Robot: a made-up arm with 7 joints. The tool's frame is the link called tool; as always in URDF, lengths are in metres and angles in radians. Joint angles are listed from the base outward. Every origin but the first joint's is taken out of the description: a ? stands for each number. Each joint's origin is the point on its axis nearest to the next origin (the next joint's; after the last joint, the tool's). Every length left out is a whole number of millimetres.
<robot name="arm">
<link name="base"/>
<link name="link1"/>
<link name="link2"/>
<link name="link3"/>
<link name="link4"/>
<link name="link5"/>
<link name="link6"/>
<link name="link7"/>
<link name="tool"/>
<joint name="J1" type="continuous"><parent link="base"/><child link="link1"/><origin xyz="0 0 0.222" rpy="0 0 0"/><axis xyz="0 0 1"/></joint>
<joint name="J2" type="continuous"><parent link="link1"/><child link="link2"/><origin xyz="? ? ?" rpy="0 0 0"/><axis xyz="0 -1 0"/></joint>
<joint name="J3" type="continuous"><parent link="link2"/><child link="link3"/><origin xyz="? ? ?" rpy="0 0 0"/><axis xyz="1 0 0"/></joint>
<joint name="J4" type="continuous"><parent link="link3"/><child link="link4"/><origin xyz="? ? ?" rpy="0 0 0"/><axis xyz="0 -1 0"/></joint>
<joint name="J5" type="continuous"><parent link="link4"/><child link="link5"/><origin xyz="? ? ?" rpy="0 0 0"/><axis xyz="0 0 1"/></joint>
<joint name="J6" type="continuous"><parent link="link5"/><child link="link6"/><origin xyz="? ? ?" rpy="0 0 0"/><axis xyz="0 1 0"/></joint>
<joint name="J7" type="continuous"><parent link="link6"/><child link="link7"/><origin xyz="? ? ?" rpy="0 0 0"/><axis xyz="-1 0 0"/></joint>
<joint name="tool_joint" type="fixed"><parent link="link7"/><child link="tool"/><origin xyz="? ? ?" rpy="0 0 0"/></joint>
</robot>
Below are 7 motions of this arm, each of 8 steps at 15 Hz.
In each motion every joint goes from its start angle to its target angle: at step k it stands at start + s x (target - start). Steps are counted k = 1, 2, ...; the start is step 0. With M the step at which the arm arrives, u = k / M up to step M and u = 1 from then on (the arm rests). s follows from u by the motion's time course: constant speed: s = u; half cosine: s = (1 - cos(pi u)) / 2; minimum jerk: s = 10 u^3 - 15 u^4 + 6 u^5.
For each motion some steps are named. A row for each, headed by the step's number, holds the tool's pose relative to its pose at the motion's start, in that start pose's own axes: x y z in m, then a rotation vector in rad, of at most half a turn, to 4 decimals.
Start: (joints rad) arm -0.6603 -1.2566 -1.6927 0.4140 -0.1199 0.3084 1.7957
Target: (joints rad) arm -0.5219 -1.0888 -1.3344 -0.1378 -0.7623 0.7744 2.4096
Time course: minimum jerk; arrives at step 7
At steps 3, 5, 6, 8:
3: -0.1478 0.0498 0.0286 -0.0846 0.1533 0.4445
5: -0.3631 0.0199 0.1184 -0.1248 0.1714 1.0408
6: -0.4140 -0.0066 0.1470 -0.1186 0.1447 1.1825
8: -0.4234 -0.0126 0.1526 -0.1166 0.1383 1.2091

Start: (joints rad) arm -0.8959 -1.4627 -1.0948 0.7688 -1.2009 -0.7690 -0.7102
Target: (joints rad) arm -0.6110 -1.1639 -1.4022 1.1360 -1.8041 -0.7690 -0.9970
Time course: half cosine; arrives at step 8
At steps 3, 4, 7, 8:
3: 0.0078 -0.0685 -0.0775 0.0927 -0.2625 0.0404
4: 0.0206 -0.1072 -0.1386 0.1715 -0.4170 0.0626
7: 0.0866 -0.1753 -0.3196 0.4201 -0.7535 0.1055
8: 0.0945 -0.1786 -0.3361 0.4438 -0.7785 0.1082

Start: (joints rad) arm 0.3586 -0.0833 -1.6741 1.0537 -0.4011 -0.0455 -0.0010
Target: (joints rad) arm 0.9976 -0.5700 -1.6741 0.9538 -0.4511 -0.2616 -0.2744
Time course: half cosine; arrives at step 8
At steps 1, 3, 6, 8:
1: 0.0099 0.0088 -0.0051 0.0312 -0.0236 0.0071
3: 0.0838 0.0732 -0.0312 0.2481 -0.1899 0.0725
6: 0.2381 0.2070 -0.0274 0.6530 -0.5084 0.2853
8: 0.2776 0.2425 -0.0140 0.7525 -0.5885 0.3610

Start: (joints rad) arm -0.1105 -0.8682 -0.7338 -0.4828 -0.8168 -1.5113 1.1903
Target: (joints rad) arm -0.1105 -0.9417 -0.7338 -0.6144 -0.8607 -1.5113 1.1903
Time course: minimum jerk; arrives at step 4
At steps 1, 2, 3, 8:
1: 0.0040 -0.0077 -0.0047 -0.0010 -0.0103 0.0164
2: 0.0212 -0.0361 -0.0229 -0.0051 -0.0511 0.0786
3: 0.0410 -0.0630 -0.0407 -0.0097 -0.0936 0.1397
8: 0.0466 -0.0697 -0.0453 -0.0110 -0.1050 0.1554

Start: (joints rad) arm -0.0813 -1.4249 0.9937 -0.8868 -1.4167 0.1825 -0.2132
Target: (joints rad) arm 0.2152 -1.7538 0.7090 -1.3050 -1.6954 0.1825 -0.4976
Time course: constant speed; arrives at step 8
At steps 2, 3, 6, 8:
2: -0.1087 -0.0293 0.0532 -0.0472 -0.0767 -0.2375
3: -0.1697 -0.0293 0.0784 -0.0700 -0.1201 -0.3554
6: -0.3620 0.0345 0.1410 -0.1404 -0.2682 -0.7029
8: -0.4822 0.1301 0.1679 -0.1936 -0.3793 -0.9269

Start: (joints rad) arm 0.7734 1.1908 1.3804 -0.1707 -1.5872 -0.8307 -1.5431
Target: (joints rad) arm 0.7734 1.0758 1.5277 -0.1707 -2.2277 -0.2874 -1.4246
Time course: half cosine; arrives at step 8
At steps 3, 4, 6, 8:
3: -0.1151 0.1005 0.0538 -0.1977 -0.1469 -0.2239
4: -0.1854 0.1755 0.0695 -0.3101 -0.2456 -0.3636
6: -0.3044 0.3315 0.0588 -0.4952 -0.4442 -0.6203
8: -0.3472 0.3999 0.0389 -0.5623 -0.5329 -0.7251

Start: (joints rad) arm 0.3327 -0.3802 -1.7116 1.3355 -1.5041 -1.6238 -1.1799
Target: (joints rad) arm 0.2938 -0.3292 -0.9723 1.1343 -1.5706 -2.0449 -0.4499
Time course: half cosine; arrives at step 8
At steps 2, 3, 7, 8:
2: 0.0351 0.0811 0.0382 -0.2220 0.0229 0.0540
3: 0.0748 0.1789 0.0637 -0.4640 0.0495 0.1179
7: 0.2252 0.5838 -0.0289 -1.3816 0.1681 0.4325
8: 0.2328 0.6047 -0.0435 -1.4314 0.1755 0.4544

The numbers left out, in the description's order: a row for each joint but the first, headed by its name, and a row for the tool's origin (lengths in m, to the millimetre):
J2: 0.056 0.025 0
J3: -0.002 0 0.07
J4: 0 0.388 -0.066
J5: -0.075 0 -0.443
J6: 0.115 -0.327 0
J7: 0.068 0 -0.104
tool: 0 -0.112 0.077

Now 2 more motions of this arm.
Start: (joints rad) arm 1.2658 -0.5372 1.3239 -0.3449 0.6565 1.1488 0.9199
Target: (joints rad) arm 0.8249 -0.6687 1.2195 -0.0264 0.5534 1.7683 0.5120
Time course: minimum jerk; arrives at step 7
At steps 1, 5, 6, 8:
1: -0.0024 -0.0100 -0.0001 0.0129 0.0060 -0.0050
5: -0.1740 -0.3044 -0.0351 0.5679 0.1390 -0.1639
6: -0.2090 -0.3340 -0.0451 0.6604 0.1441 -0.1797
8: -0.2159 -0.3392 -0.0471 0.6783 0.1447 -0.1824

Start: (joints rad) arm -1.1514 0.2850 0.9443 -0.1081 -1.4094 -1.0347 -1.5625
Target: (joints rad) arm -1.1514 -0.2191 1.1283 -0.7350 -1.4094 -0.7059 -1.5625
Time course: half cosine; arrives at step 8
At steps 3, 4, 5, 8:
3: 0.0409 0.1631 0.1002 -0.2421 0.1584 -0.2254
4: 0.0823 0.2749 0.1377 -0.3932 0.2425 -0.3746
5: 0.1356 0.3890 0.1543 -0.5443 0.3162 -0.5300
8: 0.2455 0.5651 0.1364 -0.7865 0.4143 -0.7918

